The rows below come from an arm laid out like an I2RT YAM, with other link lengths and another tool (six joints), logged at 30 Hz.
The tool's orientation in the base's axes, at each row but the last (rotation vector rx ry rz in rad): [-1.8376 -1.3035 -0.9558]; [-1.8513 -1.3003 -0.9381]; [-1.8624 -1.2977 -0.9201]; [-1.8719 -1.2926 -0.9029]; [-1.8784 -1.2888 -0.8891]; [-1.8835 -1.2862 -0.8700]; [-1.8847 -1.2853 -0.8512]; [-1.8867 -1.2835 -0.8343]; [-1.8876 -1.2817 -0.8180]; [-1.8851 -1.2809 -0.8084]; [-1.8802 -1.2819 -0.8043]
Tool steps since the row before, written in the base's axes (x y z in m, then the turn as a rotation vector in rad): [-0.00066 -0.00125 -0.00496 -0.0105 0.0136 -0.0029]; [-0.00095 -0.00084 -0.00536 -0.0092 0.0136 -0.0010]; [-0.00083 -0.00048 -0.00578 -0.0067 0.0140 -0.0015]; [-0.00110 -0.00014 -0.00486 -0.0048 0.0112 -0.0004]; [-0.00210 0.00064 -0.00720 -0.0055 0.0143 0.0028]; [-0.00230 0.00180 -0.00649 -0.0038 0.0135 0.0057]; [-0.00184 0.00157 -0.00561 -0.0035 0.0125 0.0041]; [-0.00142 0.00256 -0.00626 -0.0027 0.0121 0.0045]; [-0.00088 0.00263 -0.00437 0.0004 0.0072 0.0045]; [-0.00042 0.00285 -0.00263 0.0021 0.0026 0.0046]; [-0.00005 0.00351 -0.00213 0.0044 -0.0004 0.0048]
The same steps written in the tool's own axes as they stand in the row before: [-0.00499 0.00026 0.00130 0.0013 -0.0134 0.0111]; [-0.00518 -0.00002 0.00186 0.0033 -0.0123 0.0104]; [-0.00531 0.00011 0.00246 0.0037 -0.0100 0.0114]; [-0.00443 -0.00030 0.00227 0.0037 -0.0076 0.0088]; [-0.00626 -0.00106 0.00405 0.0077 -0.0096 0.0095]; [-0.00513 -0.00160 0.00466 0.0102 -0.0083 0.0076]; [-0.00436 -0.00117 0.00411 0.0085 -0.0074 0.0076]; [-0.00425 -0.00084 0.00538 0.0089 -0.0066 0.0072]; [-0.00249 -0.00065 0.00449 0.0074 -0.0024 0.0035]; [-0.00082 -0.00059 0.00377 0.0057 0.0004 -0.0002]; [0.00002 -0.00049 0.00408 0.0051 0.0033 -0.0025]
